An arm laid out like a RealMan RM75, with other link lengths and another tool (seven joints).
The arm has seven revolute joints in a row. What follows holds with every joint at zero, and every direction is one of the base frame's. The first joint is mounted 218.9 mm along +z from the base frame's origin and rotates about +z. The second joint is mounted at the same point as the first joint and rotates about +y. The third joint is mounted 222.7 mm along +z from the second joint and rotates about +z. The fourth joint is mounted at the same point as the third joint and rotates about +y. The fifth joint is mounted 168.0 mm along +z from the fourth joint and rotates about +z. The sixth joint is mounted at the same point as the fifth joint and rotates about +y. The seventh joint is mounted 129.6 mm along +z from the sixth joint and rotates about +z. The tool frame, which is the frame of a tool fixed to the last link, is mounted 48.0 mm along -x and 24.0 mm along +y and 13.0 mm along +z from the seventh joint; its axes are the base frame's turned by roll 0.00, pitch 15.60 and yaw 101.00 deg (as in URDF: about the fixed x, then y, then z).
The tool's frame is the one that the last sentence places.
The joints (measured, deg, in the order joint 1, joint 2, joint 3, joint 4, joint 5, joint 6, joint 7), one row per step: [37.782 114.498 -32.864 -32.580 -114.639 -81.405 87.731]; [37.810 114.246 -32.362 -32.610 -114.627 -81.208 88.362]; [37.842 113.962 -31.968 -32.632 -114.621 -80.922 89.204]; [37.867 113.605 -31.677 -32.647 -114.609 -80.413 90.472]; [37.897 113.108 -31.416 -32.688 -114.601 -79.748 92.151]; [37.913 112.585 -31.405 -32.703 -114.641 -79.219 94.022]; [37.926 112.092 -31.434 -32.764 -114.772 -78.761 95.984]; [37.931 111.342 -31.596 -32.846 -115.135 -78.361 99.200]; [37.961 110.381 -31.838 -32.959 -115.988 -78.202 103.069]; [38.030 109.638 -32.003 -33.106 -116.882 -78.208 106.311]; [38.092 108.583 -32.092 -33.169 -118.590 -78.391 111.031]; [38.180 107.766 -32.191 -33.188 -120.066 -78.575 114.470]
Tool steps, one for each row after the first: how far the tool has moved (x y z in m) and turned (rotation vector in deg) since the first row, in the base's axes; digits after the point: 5 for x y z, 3 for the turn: [0.00117 0.00200 0.00317 0.454 0.305 -0.777]; [0.00252 0.00428 0.00633 0.830 0.600 -1.723]; [0.00443 0.00732 0.00990 1.187 0.925 -3.096]; [0.00694 0.01120 0.01456 1.609 1.278 -4.842]; [0.00937 0.01462 0.01865 1.686 1.619 -6.582]; [0.01174 0.01781 0.02245 1.642 1.956 -8.321]; [0.01526 0.02191 0.02757 1.153 2.526 -10.973]; [0.01961 0.02599 0.03302 0.215 2.909 -14.011]; [0.02297 0.02908 0.03706 -0.672 3.171 -16.487]; [0.02892 0.03271 0.04189 -2.187 3.437 -20.310]; [0.03356 0.03517 0.04513 -3.331 3.388 -23.145]
